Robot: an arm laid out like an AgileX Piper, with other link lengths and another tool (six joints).
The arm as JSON. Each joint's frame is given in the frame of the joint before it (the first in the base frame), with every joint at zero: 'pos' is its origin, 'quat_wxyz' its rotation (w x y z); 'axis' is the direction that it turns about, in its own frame. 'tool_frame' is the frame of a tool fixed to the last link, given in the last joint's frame.
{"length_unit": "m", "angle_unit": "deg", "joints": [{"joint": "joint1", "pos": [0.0, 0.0, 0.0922], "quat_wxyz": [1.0, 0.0, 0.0, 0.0], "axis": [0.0, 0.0, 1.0]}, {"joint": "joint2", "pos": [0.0, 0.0, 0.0], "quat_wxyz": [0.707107, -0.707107, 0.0, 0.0], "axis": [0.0, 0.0, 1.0]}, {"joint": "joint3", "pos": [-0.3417, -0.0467, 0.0], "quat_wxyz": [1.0, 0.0, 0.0, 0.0], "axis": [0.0, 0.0, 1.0]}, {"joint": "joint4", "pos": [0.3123, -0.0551, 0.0], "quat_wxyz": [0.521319, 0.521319, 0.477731, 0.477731], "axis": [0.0, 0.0, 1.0]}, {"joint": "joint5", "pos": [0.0, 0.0, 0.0], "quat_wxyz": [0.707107, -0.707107, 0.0, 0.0], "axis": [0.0, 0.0, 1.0]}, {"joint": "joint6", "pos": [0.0, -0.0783, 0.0], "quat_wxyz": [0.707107, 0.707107, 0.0, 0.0], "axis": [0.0, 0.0, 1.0]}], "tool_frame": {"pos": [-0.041, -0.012, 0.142], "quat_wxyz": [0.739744, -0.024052, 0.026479, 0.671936]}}
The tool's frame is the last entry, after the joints.
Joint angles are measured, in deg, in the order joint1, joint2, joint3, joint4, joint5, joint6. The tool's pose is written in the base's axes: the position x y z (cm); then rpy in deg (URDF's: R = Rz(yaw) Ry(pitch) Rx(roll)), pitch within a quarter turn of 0, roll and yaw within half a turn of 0. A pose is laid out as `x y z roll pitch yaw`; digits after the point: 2 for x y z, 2 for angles.
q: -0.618 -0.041 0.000 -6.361 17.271 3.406
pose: 19.40 -1.94 18.84 102.82 7.49 93.31
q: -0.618 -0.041 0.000 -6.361 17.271 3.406
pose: 19.40 -1.94 18.84 102.82 7.49 93.31
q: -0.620 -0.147 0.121 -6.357 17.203 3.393
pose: 19.39 -1.94 18.78 102.77 7.51 93.31
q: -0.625 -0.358 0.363 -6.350 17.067 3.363
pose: 19.38 -1.93 18.68 102.66 7.54 93.31
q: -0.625 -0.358 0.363 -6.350 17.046 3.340
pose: 19.38 -1.93 18.69 102.65 7.56 93.32
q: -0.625 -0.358 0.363 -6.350 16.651 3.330
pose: 19.39 -1.91 18.85 102.25 7.60 93.31
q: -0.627 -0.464 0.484 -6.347 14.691 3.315
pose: 19.38 -1.83 19.53 100.31 7.76 93.27
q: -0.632 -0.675 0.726 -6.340 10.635 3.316
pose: 19.30 -1.65 20.95 96.28 8.06 93.16
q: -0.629 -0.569 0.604 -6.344 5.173 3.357
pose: 19.04 -1.42 23.13 90.79 8.43 92.97
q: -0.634 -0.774 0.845 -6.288 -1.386 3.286
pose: 18.44 -1.13 25.45 84.25 8.90 92.70
